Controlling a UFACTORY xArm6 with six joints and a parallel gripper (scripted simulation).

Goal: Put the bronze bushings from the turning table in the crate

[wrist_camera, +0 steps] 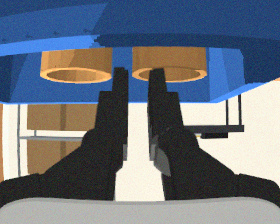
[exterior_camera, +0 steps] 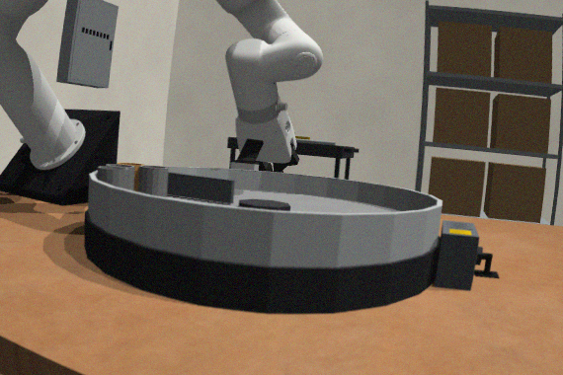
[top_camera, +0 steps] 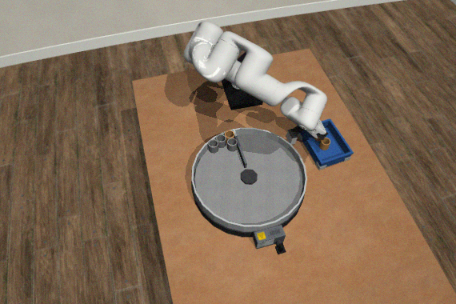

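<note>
Now: the blue crate 3 cm ahead of my hand, 1 cm to the left of it and 4 cm below it. The rest, counted from my hand: turning table 13 cm ahead, 35 cm to the right, 2 cm below.
</note>
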